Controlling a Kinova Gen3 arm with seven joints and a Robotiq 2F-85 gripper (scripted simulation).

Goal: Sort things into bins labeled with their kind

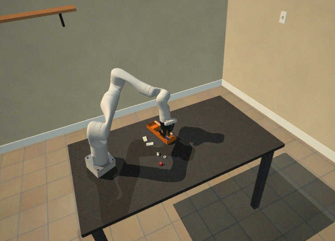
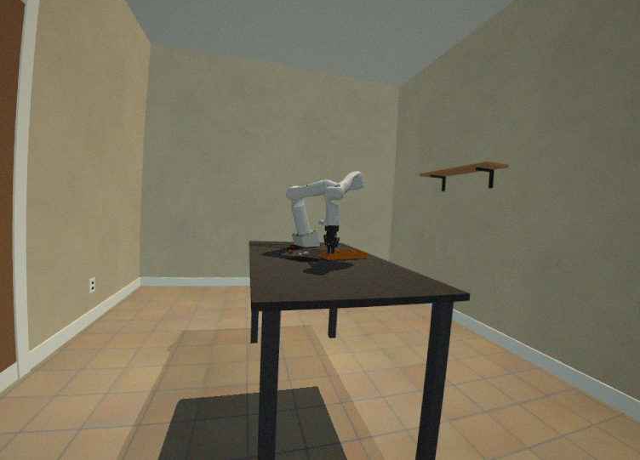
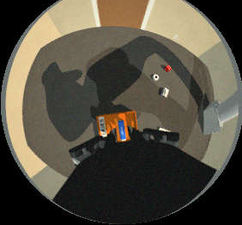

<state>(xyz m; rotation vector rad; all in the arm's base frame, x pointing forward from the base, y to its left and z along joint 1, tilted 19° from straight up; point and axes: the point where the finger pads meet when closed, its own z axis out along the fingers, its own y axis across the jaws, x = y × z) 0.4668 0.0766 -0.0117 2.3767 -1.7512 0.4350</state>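
Now: the blue cylinder 20 mm below my hand. Round my hand: grey nut: 150 mm to the right, 80 mm behind, 30 mm below; then red die: 200 mm to the right, 120 mm behind, 30 mm below.
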